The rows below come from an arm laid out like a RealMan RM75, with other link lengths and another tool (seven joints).
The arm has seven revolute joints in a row. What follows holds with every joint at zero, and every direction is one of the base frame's. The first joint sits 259.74 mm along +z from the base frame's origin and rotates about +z. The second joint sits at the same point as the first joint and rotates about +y. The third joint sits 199.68 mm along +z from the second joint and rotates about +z. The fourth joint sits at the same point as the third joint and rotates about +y. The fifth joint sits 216.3 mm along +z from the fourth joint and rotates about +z. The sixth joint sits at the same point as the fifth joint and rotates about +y. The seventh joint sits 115.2 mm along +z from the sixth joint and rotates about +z. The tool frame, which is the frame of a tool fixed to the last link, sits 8 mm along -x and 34 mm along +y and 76 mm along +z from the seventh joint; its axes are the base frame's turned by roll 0.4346, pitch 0 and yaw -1.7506 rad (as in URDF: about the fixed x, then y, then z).
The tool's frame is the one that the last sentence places.
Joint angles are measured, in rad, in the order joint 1, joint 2, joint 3, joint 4, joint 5, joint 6, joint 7. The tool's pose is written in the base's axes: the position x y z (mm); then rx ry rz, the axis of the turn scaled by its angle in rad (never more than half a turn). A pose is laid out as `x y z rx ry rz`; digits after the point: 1 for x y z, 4 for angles.
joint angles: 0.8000, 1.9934, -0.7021, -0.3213, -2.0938, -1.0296, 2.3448
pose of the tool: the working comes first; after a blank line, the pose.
Where each joint sits with the arm in this pose, in the base's axes (m; each line is computed from the numbers above, not from the rounded line before):
joint 1: 0.0000 0.0000 0.2597
joint 2: 0.0000 0.0000 0.2597
joint 3: 0.1269 0.1306 0.1778
joint 4: 0.1269 0.1306 0.1778
joint 5: 0.2405 0.3110 0.1412
joint 6: 0.2405 0.3110 0.1412
joint 7: 0.2305 0.3683 0.0418
the tool: 0.1895 0.4097 -0.0182

189.5 409.7 -18.2 -2.1584 -0.3044 0.0935
